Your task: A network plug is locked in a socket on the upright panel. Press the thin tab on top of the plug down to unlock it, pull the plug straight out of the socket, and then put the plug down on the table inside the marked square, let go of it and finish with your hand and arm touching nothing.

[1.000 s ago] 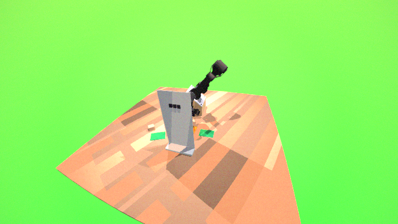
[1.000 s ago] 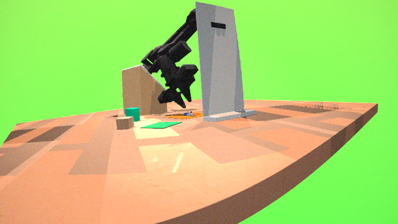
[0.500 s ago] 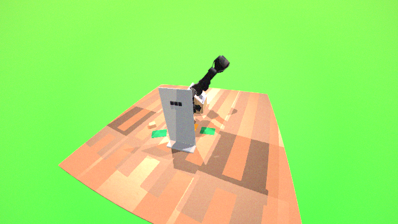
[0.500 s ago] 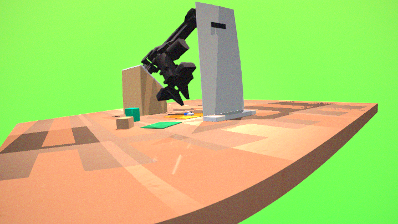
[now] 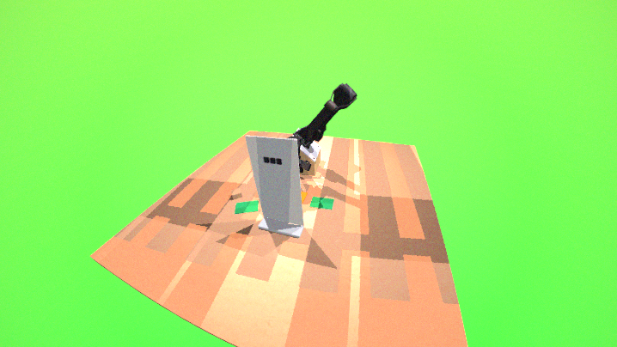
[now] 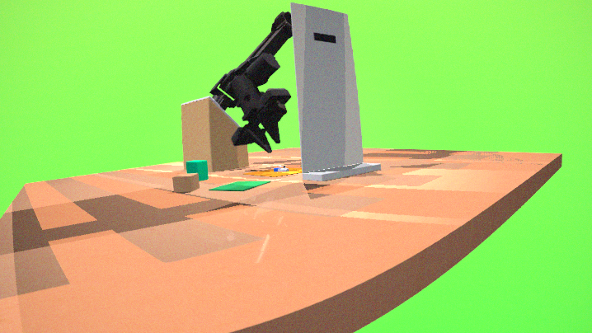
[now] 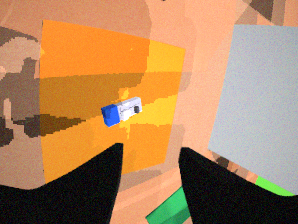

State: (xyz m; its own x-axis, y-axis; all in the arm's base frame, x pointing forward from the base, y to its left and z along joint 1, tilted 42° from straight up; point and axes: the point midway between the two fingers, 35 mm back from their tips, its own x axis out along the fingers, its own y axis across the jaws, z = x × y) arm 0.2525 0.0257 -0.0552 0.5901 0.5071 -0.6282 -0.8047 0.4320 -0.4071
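Right now the network plug is 1 cm ahead of my gripper tip, 1 cm to the left of it and 5 cm below it. The rest, counted from my gripper tip: upright grey panel 16 cm ahead, 1 cm to the left, 11 cm above; then green cube 9 cm behind, 16 cm to the right, 3 cm below; then orange marked square 1 cm ahead, 5 cm below.
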